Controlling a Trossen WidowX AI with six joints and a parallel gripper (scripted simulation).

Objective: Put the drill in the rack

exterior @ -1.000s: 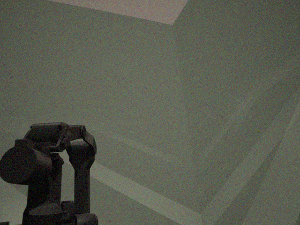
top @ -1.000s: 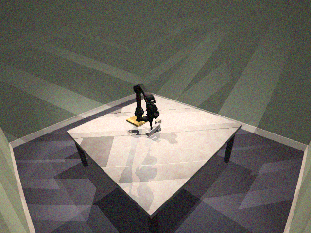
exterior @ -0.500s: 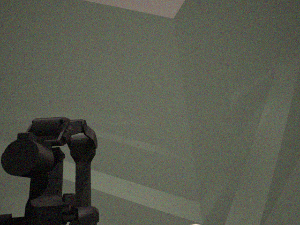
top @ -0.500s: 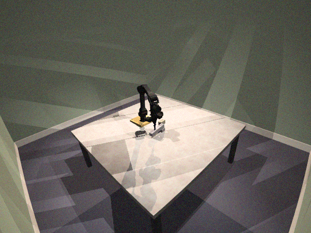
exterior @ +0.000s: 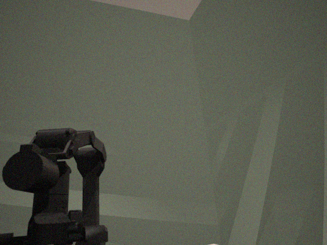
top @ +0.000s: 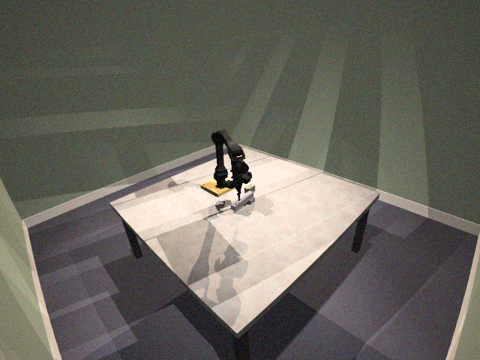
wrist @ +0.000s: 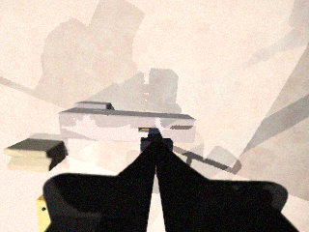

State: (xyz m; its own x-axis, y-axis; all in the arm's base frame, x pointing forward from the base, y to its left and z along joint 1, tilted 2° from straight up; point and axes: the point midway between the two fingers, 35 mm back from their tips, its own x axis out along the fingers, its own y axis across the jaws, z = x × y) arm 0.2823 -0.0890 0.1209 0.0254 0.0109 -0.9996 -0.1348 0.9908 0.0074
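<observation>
Right now my gripper tip is 30 mm above the small dark part. The rest, counted from my gripper tip: grey fixture 80 mm below, 40 mm to the left, 10 mm behind; then rack 190 mm to the left, 110 mm behind, 100 mm below.
</observation>
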